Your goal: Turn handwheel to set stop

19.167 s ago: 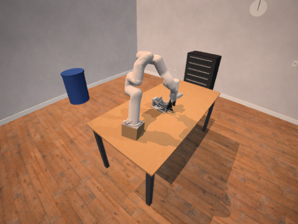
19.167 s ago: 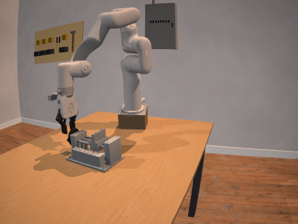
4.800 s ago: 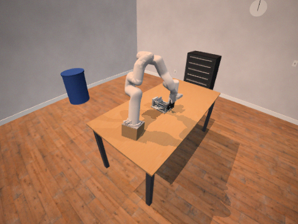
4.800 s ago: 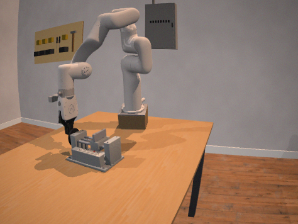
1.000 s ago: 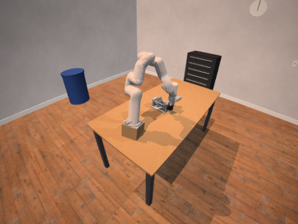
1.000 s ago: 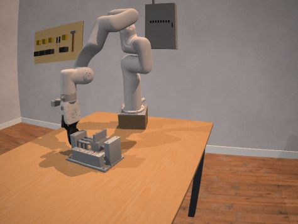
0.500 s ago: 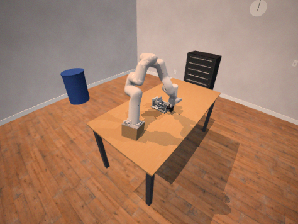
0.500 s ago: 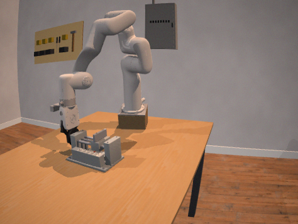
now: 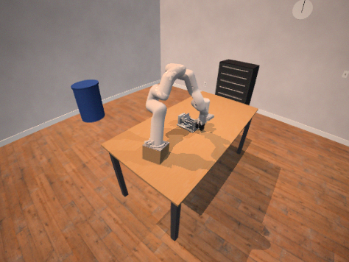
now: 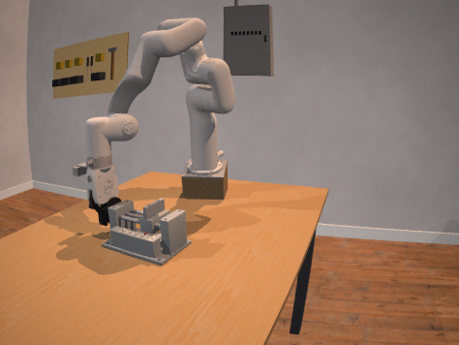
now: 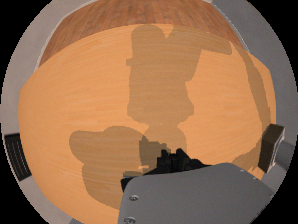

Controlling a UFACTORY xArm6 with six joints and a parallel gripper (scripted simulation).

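Right now my hand is 20 mm to the right of the black handwheel and 10 mm below it. Round my hand: grey stop fixture: 20 mm behind, 180 mm to the left, 40 mm above.
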